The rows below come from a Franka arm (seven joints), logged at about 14 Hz.
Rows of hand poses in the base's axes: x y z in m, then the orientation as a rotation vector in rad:
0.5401, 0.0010, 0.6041, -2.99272, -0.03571, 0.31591
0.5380, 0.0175, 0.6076, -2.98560, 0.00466, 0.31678
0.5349, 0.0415, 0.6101, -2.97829, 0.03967, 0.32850
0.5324, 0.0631, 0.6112, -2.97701, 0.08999, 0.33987
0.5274, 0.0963, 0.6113, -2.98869, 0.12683, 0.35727
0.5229, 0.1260, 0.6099, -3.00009, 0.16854, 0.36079
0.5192, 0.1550, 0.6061, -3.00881, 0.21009, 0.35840
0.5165, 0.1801, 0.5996, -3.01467, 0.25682, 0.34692
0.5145, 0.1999, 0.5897, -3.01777, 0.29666, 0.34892
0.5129, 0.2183, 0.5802, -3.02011, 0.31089, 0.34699
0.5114, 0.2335, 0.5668, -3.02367, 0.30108, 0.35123
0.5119, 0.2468, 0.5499, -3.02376, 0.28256, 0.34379
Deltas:
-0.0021, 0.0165, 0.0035, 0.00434, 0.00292, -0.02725
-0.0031, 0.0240, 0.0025, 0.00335, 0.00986, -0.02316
-0.0025, 0.0216, 0.0011, -0.00453, 0.01003, -0.03255
-0.0050, 0.0332, 0.0001, -0.01710, 0.01273, -0.02150
-0.0045, 0.0297, -0.0014, -0.01672, 0.00374, -0.02522
-0.0037, 0.0290, -0.0038, -0.01412, -0.00008, -0.02556
-0.0027, 0.0251, -0.0065, -0.01204, -0.00577, -0.02953
-0.0020, 0.0198, -0.0099, -0.00958, 0.00288, -0.02479
-0.0016, 0.0184, -0.0095, -0.00462, -0.00067, -0.00871
-0.0015, 0.0152, -0.0134, -0.00199, 0.00250, 0.00702
0.0005, 0.0133, -0.0169, 0.00334, -0.00555, 0.01148

